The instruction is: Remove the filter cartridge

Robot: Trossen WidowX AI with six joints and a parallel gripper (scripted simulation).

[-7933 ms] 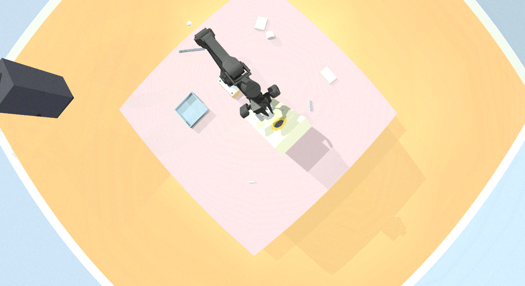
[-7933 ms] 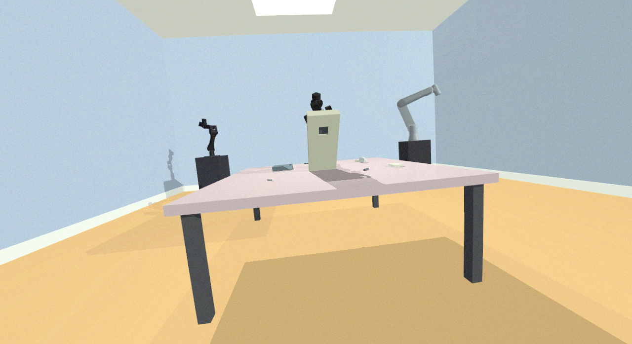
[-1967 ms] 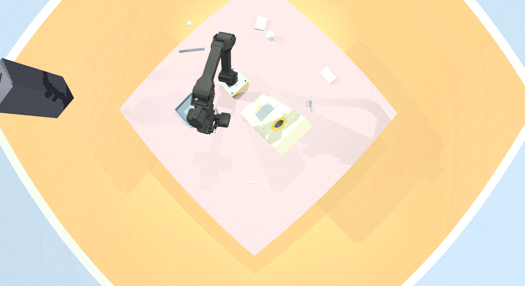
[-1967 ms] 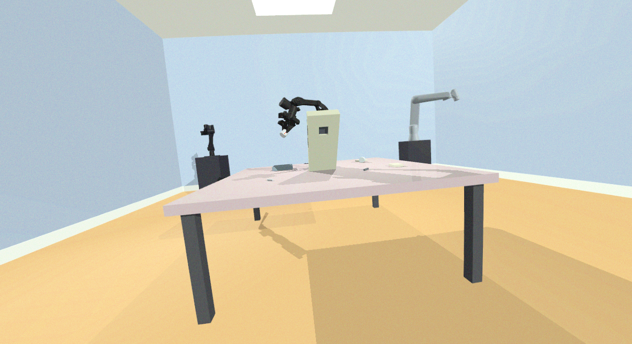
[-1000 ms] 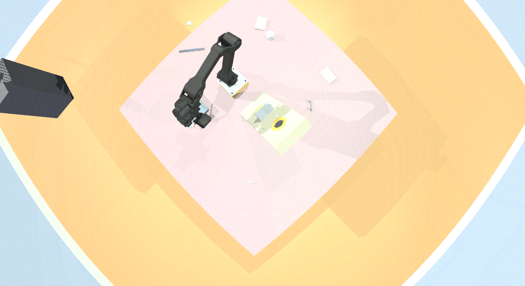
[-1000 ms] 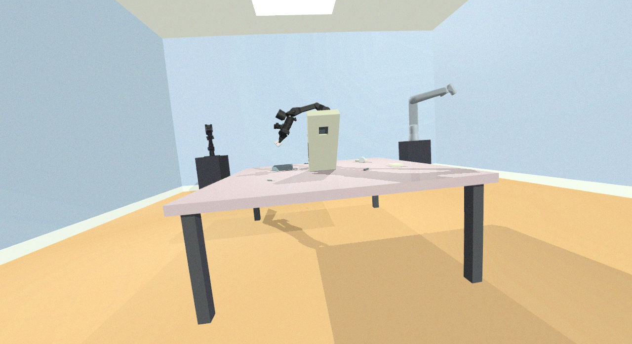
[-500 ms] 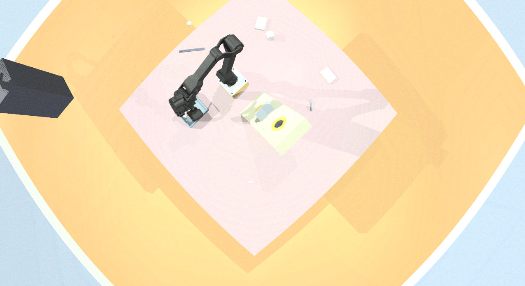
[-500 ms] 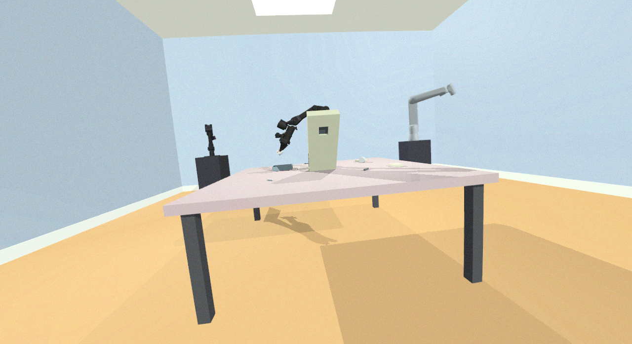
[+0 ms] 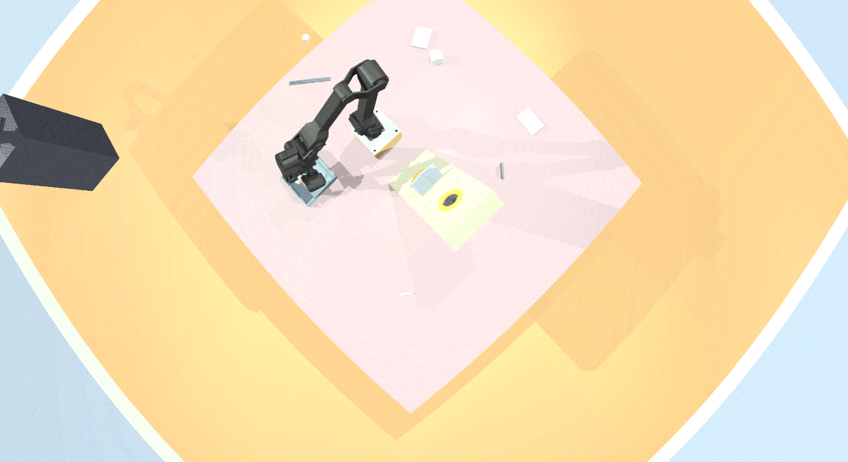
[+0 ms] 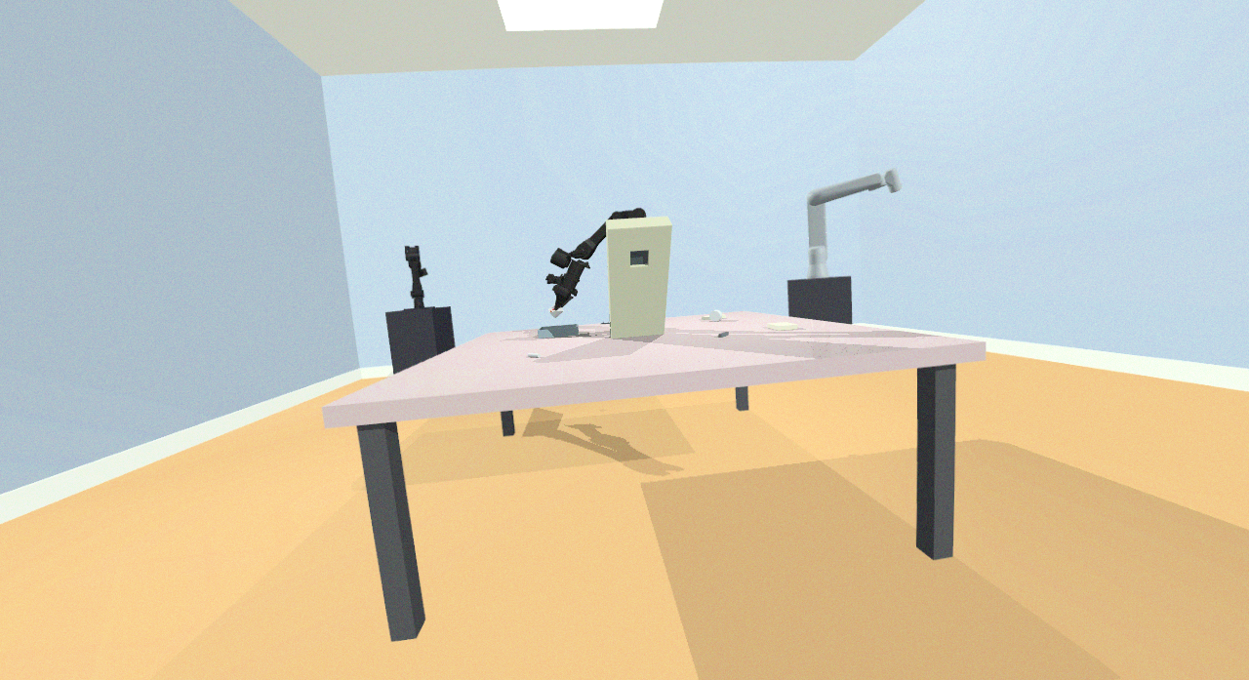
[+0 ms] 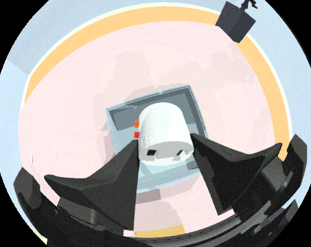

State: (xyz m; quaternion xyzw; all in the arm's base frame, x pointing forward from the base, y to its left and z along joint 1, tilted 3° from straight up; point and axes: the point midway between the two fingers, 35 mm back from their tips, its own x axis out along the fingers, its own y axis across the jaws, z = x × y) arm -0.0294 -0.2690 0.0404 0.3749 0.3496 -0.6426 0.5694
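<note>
Now: gripper tip 9 cm above the light blue tray. The rest, counted from my gripper tip: round white filter cartridge right at my gripper tip.
</note>
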